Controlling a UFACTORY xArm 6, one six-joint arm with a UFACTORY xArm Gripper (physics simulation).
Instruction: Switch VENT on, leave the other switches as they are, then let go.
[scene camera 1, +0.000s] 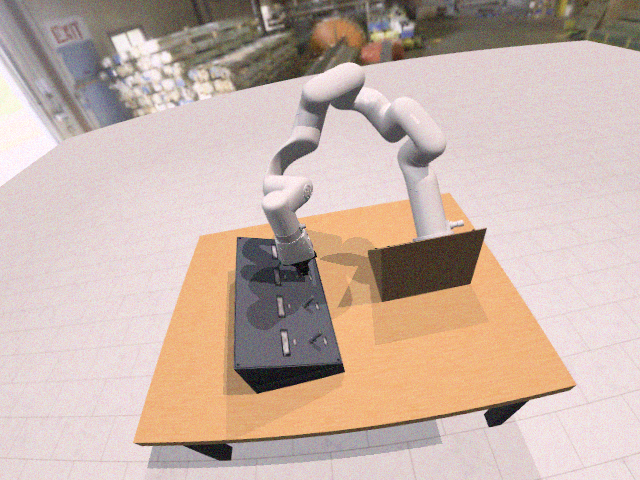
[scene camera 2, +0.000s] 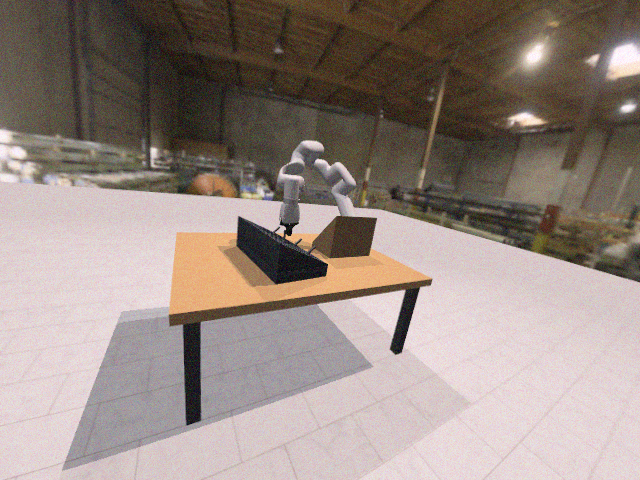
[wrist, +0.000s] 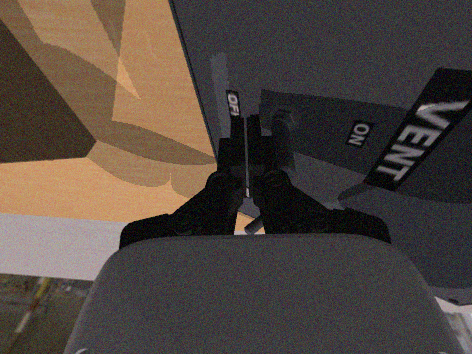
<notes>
In view: the gripper (scene camera 1: 305, 272) and a dark sloped switch panel (scene camera 1: 272, 328).
The gripper is seen too in the wrist view (wrist: 245, 134). The dark sloped switch panel also shows in the wrist view (wrist: 370, 101).
</notes>
